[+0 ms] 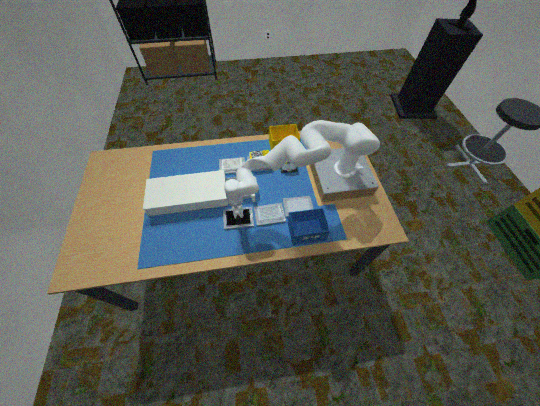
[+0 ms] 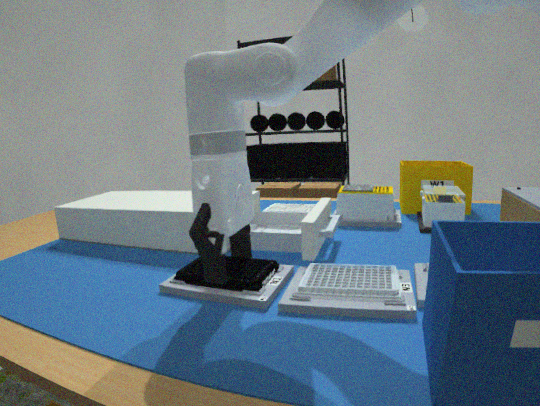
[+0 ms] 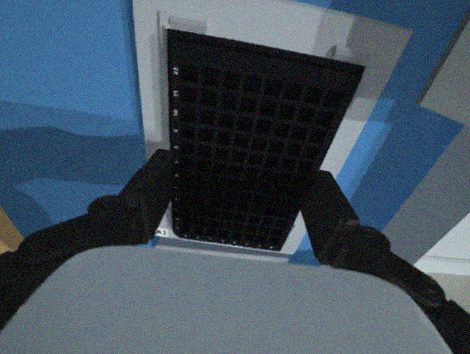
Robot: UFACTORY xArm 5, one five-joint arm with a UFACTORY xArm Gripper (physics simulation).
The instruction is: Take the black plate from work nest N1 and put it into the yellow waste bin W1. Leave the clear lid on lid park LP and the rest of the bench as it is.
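Where they show: gripper, fingertip midpoint: (image 1: 238, 216) (image 2: 229, 270) (image 3: 241, 180); arm's base at its link origin: (image 1: 344, 169).
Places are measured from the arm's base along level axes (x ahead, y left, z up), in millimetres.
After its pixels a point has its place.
Observation:
The black plate (image 1: 231, 220) @[x 644, y 323, z -61 mm] (image 2: 252, 272) @[x 566, y 300, z -60 mm] (image 3: 250, 125) @[x 640, y 302, z -65 mm] lies flat in work nest N1 (image 1: 240, 227) @[x 594, y 356, z -78 mm] (image 2: 225, 295) @[x 577, y 351, z -74 mm] (image 3: 149, 75) @[x 646, y 356, z -74 mm]. My gripper (image 1: 238, 215) @[x 606, y 296, z -65 mm] (image 2: 229, 269) @[x 606, y 296, z -65 mm] (image 3: 241, 180) @[x 606, y 296, z -65 mm] points down over it, with one black finger against each long side of the plate. The fingers stand wide, shut on the plate, which sits level in the nest. The yellow waste bin W1 (image 1: 283, 132) @[x 355, y -331, z -26 mm] (image 2: 411, 180) @[x 407, y -192, z -2 mm] stands at the back right of the bench. I cannot tell for certain which item is the clear lid on lid park LP.
Nest N3 (image 2: 350, 311) @[x 421, y 327, z -78 mm] with a pale plate (image 1: 270, 213) @[x 434, y 270, z -70 mm] (image 2: 350, 279) @[x 436, y 278, z -60 mm] is just right of N1. A blue bin (image 1: 307, 226) @[x 231, y 340, z -82 mm] (image 2: 480, 310) @[x 296, y 448, z 6 mm] stands further right. A long white block (image 1: 185, 191) @[x 905, y 179, z -2 mm] (image 2: 120, 217) @[x 893, y 259, z -19 mm] is behind N1. A yellow-topped white box (image 2: 367, 207) @[x 492, y -67, z -47 mm] stands farther back.

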